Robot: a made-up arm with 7 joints. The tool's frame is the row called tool. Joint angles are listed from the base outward.
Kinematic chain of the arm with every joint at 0, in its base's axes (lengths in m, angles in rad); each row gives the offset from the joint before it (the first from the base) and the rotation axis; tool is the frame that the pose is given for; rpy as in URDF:
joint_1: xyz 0 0 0.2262 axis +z
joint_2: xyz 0 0 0 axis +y
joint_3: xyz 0 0 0.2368 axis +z
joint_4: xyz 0.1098 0 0 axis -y
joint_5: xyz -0.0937 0 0.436 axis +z
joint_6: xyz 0 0 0 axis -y
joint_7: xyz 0.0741 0 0 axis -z
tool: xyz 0 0 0 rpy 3.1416 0 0
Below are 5 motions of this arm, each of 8 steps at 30 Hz.
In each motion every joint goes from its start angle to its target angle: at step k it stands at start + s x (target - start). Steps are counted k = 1, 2, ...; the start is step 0. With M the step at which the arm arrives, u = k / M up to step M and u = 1 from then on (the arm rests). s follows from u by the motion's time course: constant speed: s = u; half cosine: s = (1 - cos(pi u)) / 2; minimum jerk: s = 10 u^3 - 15 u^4 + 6 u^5.
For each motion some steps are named. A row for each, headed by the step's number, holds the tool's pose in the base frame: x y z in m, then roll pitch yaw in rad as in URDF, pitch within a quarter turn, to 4 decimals.
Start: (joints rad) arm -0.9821 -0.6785 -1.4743 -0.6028 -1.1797 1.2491 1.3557
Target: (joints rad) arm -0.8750 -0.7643 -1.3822 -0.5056 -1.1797 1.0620 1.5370
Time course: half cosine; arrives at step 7
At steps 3, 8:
3: -0.5167 0.1810 0.7713 -2.7905 -0.1113 1.5260
8: -0.5249 0.1861 0.7553 -2.8808 0.0322 1.4902

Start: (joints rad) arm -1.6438 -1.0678 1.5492 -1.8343 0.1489 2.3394 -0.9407
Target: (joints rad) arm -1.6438 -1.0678 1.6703 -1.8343 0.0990 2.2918 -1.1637
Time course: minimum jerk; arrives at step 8
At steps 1, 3, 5, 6, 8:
1: 0.6332 0.1628 0.3635 2.1690 0.4664 0.8233
3: 0.6346 0.1719 0.3455 2.2140 0.5458 0.8814
5: 0.6355 0.1877 0.3142 2.3122 0.6759 1.0025
6: 0.6353 0.1937 0.3022 2.3580 0.7224 1.0572
8: 0.6351 0.1974 0.2950 2.3882 0.7493 1.0929

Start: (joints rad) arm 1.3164 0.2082 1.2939 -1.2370 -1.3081 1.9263 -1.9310
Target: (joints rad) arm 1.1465 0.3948 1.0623 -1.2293 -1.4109 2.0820 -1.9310
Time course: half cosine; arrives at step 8
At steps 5, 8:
5: -0.3476 0.5185 0.6290 3.0079 1.2189 -2.0196
8: -0.2838 0.5772 0.5954 3.0781 1.2084 -2.0373

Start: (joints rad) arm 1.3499 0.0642 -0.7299 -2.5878 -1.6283 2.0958 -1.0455
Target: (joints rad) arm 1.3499 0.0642 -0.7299 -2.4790 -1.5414 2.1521 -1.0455
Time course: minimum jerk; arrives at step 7
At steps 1, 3, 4, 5, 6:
1: 0.3439 0.2832 0.0638 -2.2798 0.9511 -2.8156
3: 0.3550 0.2935 0.0774 -2.3539 0.9760 -2.8910
4: 0.3633 0.3011 0.0882 -2.4157 0.9931 -2.9528
5: 0.3701 0.3074 0.0976 -2.4711 1.0058 -3.0076
6: 0.3737 0.3108 0.1028 -2.5025 1.0121 -3.0384

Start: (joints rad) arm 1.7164 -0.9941 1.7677 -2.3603 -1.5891 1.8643 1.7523
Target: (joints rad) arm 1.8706 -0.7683 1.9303 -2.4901 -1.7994 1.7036 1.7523
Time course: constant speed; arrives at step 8
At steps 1, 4, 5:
1: -0.5008 -0.1061 0.0796 0.8153 -0.3666 -2.0724
4: -0.4696 -0.1397 0.0510 0.8637 -0.3052 -1.9978
5: -0.4582 -0.1510 0.0423 0.8790 -0.2860 -1.9682

